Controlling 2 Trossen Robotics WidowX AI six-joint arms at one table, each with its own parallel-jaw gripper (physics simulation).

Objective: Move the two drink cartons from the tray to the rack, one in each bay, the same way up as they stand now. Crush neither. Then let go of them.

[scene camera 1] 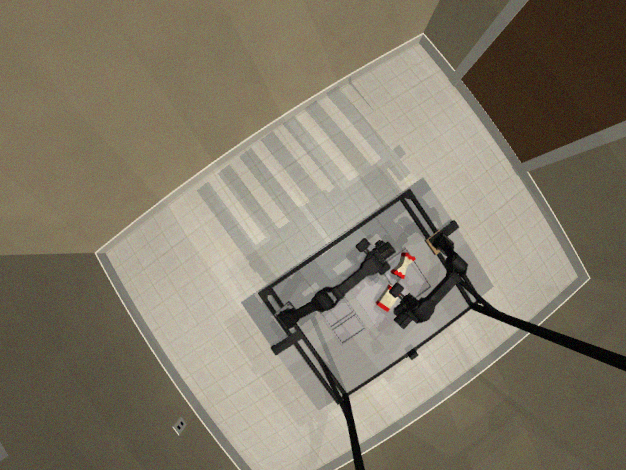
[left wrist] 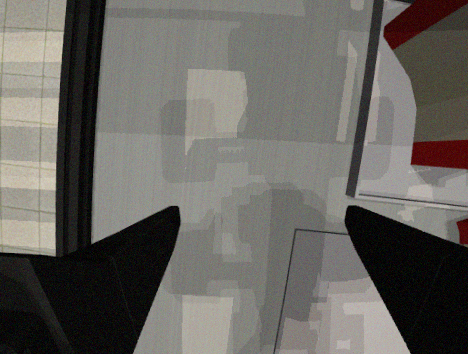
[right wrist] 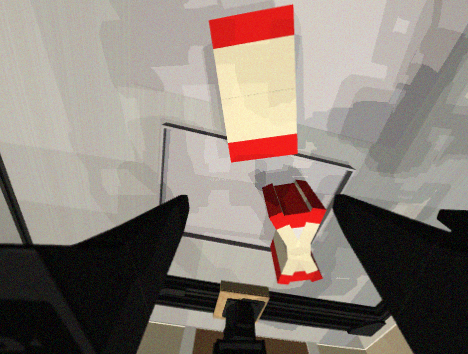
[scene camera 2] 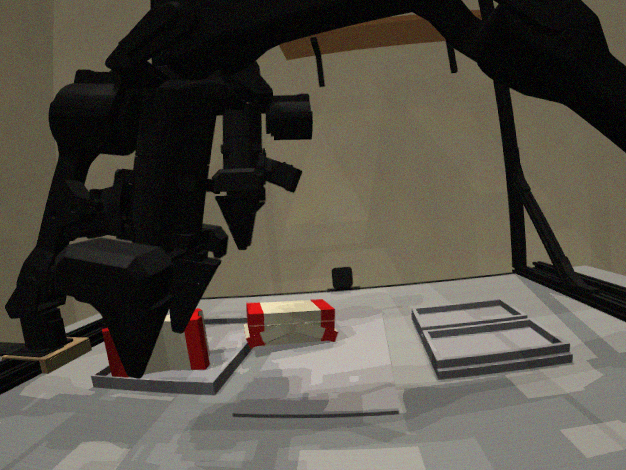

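Seen in the pictures: left gripper, fingertip midpoint: [left wrist: 262, 214] [scene camera 2: 159, 351]; right gripper, fingertip midpoint: [scene camera 1: 402, 295] [right wrist: 260, 201] [scene camera 2: 245, 247]; left arm's base at its link origin: [scene camera 1: 287, 315]; right arm's base at its link origin: [scene camera 1: 438, 242] [right wrist: 239, 308] [scene camera 2: 46, 346].
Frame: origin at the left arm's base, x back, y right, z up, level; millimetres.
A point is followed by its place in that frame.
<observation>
Two red-and-cream drink cartons with pinched sides are in view. One [scene camera 1: 404, 265] {z 29, x -627, y 196 mm} [scene camera 2: 198, 341] {z 2, x -564, y 186 mm} [left wrist: 442, 100] {z -12, x -613, y 188 mm} [right wrist: 299, 245] {z 30, x -618, y 201 mm} stands in the grey tray [scene camera 1: 422, 274] {z -32, x -684, y 318 mm} [scene camera 2: 151, 383] {z -32, x -614, y 139 mm} [left wrist: 364, 100] {z -37, x -616, y 139 mm} [right wrist: 163, 170] {z -35, x -568, y 388 mm}. The other [scene camera 1: 388, 298] {z 15, x -455, y 273 mm} [scene camera 2: 290, 321] {z 2, x -452, y 246 mm} [right wrist: 257, 90] {z 14, x -453, y 280 mm} shows at the tray's edge; its base contact is unclear. My left gripper [scene camera 1: 386, 251] [scene camera 2: 158, 352] {z 45, x -540, y 40 mm} [left wrist: 262, 214] {z 45, x -540, y 40 mm} is open and empty, beside the tray, partly covering the first carton in scene camera 2. My right gripper [scene camera 1: 404, 306] {z 106, x -509, y 278 mm} [right wrist: 260, 201] {z 106, x -509, y 278 mm} is open and empty, above the cartons. The two-bay rack [scene camera 2: 505, 356] {z -29, x -210, y 117 mm} holds no carton.
A thin pale board [scene camera 2: 316, 414] {z -40, x -418, y 74 mm} [left wrist: 320, 260] {z -40, x -471, y 108 mm} lies between tray and rack. A black frame rail [left wrist: 80, 125] {z -24, x -593, y -98 mm} [right wrist: 190, 296] {z -38, x -868, y 349 mm} borders the table. A small black block [scene camera 2: 342, 277] {z -11, x -360, y 598 mm} stands at the back edge in scene camera 2. A tan bracket [scene camera 2: 65, 354] {z -29, x -814, y 229 mm} [right wrist: 242, 288] {z -33, x -813, y 244 mm} is at an arm base.
</observation>
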